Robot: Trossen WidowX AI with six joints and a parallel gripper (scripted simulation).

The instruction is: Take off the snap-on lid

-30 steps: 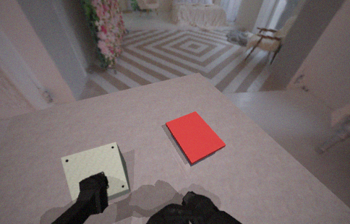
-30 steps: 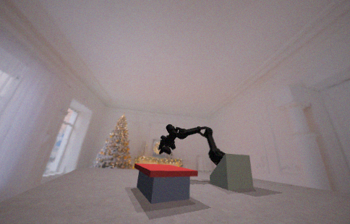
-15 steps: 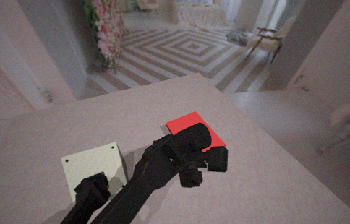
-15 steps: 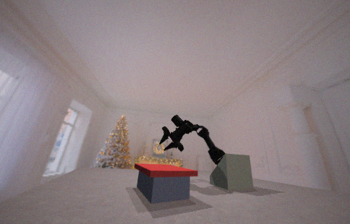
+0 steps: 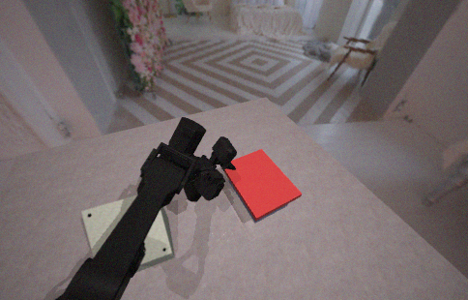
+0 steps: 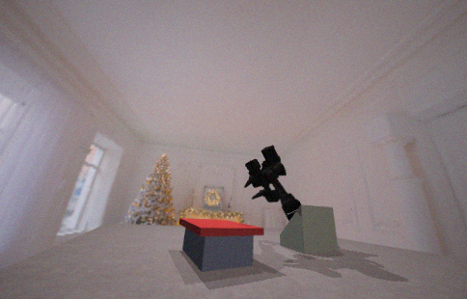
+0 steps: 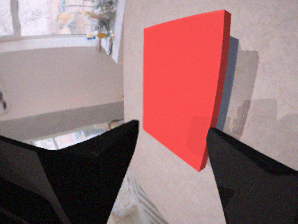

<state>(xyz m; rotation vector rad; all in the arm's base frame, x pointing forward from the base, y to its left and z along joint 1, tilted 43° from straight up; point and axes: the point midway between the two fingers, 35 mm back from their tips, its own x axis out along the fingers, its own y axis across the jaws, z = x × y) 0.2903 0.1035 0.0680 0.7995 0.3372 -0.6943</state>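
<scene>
Now: gripper tip 120 mm short of the red lid, 20 mm to the right of it and 110 mm above it. The rest, counted from my gripper tip: blue storage box: 120 mm ahead, 20 mm to the left, 150 mm below.
</scene>
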